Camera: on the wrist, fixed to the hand. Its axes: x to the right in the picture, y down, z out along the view.
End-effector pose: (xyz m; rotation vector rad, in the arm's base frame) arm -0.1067 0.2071 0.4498 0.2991 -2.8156 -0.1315
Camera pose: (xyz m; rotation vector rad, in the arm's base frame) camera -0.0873 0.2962 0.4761 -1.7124 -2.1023 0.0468
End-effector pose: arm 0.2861 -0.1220 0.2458 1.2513 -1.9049 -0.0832
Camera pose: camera 0.2450 -0.0459 0.2849 -0.5041 -2.1651 0.6341
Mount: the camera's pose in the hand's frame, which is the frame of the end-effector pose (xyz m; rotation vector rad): -0.0299 0.0863 -0.0258 -0.1449 0.1484 1.5459
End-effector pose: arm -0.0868 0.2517 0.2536 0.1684 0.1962 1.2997
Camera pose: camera -0.1814 0.2456 0.2501 0.0786 0.0682 2.8606
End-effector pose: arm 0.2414 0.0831 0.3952 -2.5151 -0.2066 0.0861
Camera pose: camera 0.2258 -0.0060 0.3665 -2.1747 1.8072 0.4805
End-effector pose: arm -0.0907 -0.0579 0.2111 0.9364 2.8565 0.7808
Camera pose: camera -0.0239 -0.0267 0.2709 -2.3350 -1.1951 -0.7570
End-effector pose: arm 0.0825 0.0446 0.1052 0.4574 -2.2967 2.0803
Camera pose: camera 0.0873 0.0825 0.0183 1.1427 1.6844 -1.1057
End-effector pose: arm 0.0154 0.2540 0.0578 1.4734 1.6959 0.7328
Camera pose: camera 0.0426 0.2407 0.1478 2.5044 0.2317 1.6631
